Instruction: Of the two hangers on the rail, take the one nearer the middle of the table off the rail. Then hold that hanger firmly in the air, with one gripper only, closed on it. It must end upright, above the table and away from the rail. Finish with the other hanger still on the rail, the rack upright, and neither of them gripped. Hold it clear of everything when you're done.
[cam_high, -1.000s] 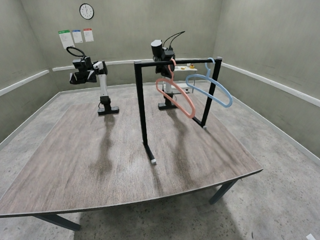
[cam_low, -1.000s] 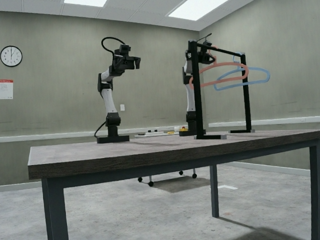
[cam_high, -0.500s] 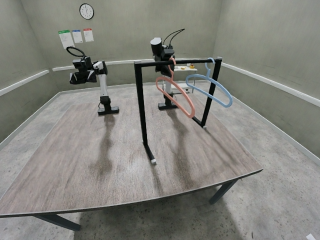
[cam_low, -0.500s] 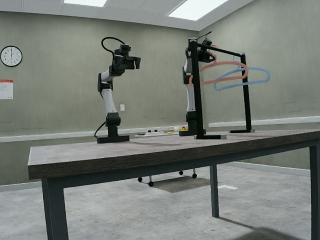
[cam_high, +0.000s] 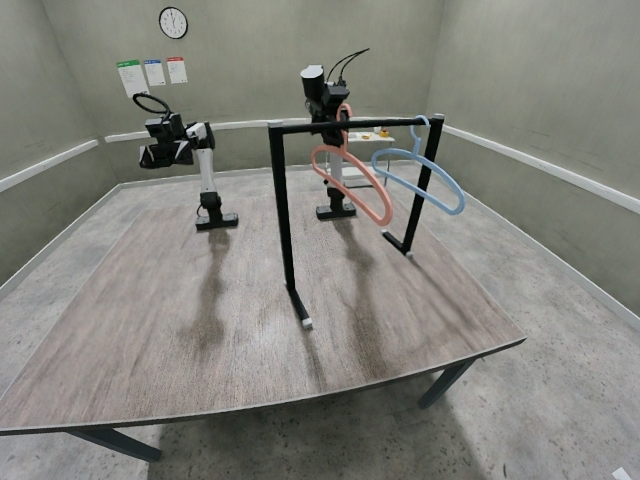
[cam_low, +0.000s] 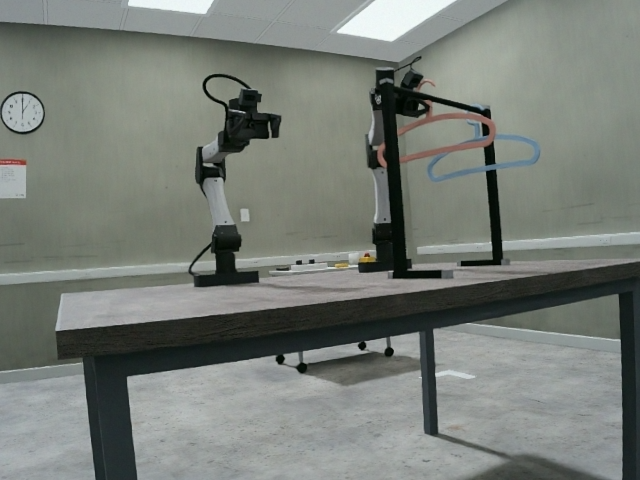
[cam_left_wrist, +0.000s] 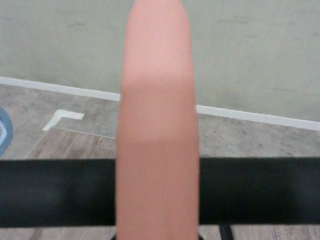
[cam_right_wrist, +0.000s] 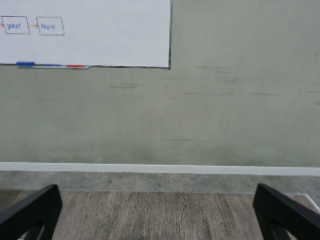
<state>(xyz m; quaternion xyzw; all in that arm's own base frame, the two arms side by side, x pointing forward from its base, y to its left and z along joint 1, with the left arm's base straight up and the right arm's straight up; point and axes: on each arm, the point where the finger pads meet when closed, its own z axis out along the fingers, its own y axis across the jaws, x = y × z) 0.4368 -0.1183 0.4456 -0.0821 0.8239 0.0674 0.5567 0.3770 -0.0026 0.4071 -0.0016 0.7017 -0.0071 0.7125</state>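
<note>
My left hand is 30 mm above the pink hanger. Round my left hand: blue hanger (70 mm behind, 240 mm to the left, 60 mm below); then black rack (30 mm behind, 70 mm to the left, 210 mm below).
</note>
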